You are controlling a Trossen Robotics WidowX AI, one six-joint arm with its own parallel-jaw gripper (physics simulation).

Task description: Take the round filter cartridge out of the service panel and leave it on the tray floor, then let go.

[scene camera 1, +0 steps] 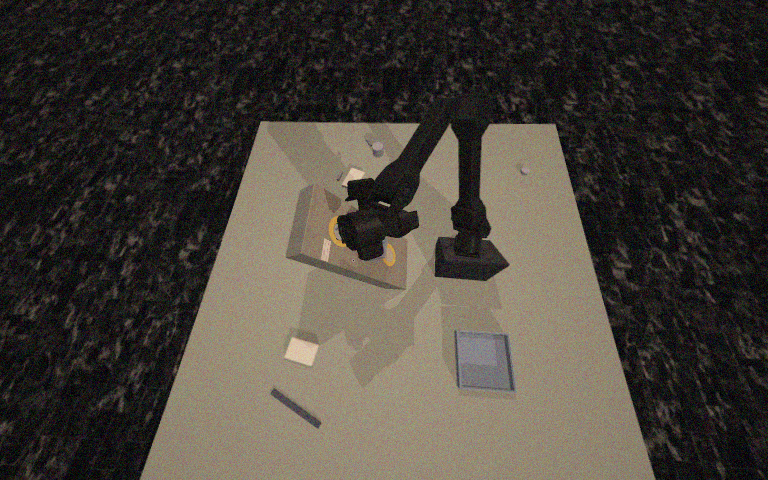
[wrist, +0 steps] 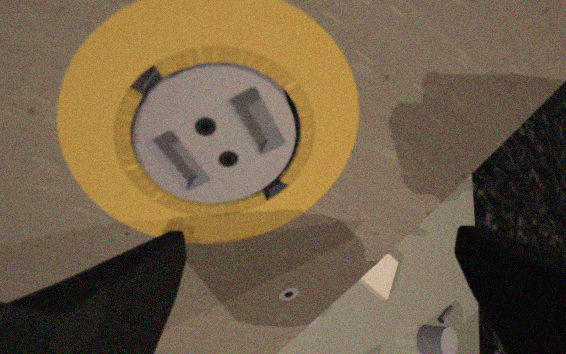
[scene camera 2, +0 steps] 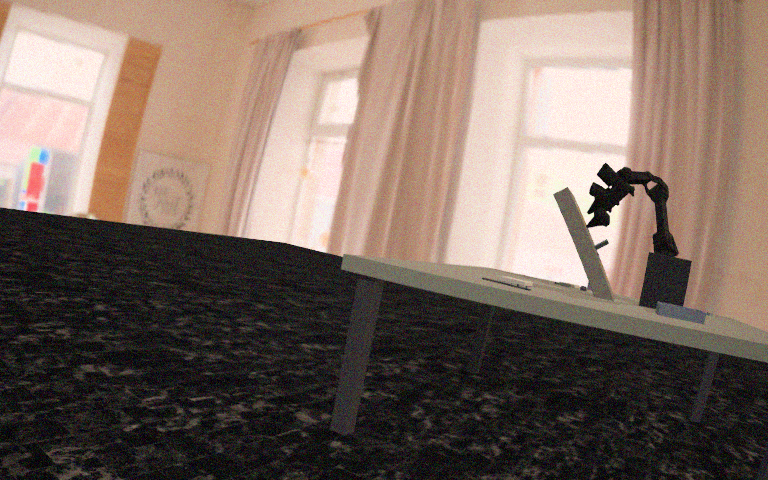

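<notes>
The service panel (scene camera 1: 308, 224) (scene camera 2: 579, 238) (wrist: 387, 46) is a tan sloped box on the table. The round filter cartridge (wrist: 211, 135) is a grey disc with two raised bars and two dark holes. It sits in its socket inside a yellow ring (wrist: 327, 88) (scene camera 1: 333, 231). In the overhead view my arm hides the cartridge. My gripper (scene camera 1: 368, 240) (scene camera 2: 602, 200) is open and empty, right in front of the panel face at the cartridge. One dark finger (wrist: 141, 291) shows at the lower left of the wrist view. The blue-grey tray (scene camera 1: 510, 357) lies at the front right, empty.
The arm's base (scene camera 1: 470, 262) stands right of the panel. A cream block (scene camera 1: 354, 175) (wrist: 381, 270) and a small grey cylinder (scene camera 1: 377, 149) (wrist: 436, 338) lie behind the panel. Another cream block (scene camera 1: 301, 351) and a dark bar (scene camera 1: 295, 408) lie front left. A small white piece (scene camera 1: 524, 170) lies far right.
</notes>
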